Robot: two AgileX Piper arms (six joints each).
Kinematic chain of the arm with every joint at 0, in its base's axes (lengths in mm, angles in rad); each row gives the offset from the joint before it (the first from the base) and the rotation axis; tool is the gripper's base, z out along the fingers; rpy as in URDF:
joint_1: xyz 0 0 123 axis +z
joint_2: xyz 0 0 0 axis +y
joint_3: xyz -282.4 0 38.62 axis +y
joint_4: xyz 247.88 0 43.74 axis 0.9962 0 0.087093
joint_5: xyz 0 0 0 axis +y
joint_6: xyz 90.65 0 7.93 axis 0.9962 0 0.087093
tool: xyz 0 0 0 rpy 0 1.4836 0
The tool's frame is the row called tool.
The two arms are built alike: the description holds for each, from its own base.
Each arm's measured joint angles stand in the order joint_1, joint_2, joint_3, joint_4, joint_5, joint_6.
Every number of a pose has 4 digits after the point. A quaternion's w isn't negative.
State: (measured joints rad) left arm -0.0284 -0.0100 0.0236 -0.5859 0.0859 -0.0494; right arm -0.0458 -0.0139 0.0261 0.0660 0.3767 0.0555
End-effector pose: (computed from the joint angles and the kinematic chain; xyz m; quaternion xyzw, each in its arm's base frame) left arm 0.0564 -0.0059 0.1993 -0.1944 0.6791 -0.2458 0.6637; right arm 0.0524 -0.0002 0.1714 0.0582 0.8030 0.0308 0.5923
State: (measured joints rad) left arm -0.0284 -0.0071 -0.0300 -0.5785 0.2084 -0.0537; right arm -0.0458 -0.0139 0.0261 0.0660 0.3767 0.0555
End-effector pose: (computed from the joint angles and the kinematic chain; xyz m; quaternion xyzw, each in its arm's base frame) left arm 0.0534 -0.0118 0.2079 -0.1744 0.7035 -0.2587 0.6386; right arm 0.0524 -0.0002 0.1714 0.0582 0.8030 0.0308 0.5923
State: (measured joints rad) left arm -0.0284 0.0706 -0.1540 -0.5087 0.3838 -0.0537; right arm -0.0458 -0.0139 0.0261 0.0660 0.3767 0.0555
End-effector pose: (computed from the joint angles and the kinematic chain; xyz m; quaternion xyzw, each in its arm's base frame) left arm 0.0521 -0.0181 0.2307 -0.1320 0.7517 -0.2446 0.5981; right arm 0.0524 -0.0002 0.1714 0.0582 0.8030 0.0308 0.5923
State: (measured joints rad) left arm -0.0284 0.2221 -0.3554 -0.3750 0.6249 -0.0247; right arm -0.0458 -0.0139 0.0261 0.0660 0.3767 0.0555
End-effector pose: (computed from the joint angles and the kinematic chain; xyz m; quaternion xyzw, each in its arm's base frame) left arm 0.0552 -0.0211 0.2670 -0.0646 0.8202 -0.1886 0.5362; right arm 0.0524 -0.0002 0.1714 0.0582 0.8030 0.0308 0.5923
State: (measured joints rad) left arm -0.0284 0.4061 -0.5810 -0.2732 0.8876 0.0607; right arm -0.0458 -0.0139 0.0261 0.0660 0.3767 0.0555
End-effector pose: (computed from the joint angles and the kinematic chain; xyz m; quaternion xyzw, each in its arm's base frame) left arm 0.0648 -0.0209 0.3055 0.0109 0.8825 -0.1259 0.4531; right arm 0.0524 -0.0002 0.1714 0.0582 0.8030 0.0308 0.5923
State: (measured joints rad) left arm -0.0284 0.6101 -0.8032 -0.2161 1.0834 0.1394; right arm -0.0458 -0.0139 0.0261 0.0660 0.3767 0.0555
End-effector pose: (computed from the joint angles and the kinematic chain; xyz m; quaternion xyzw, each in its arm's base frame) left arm 0.0877 -0.0197 0.3433 0.0661 0.9195 -0.0864 0.3777; right arm 0.0524 -0.0002 0.1714 0.0582 0.8030 0.0308 0.5923
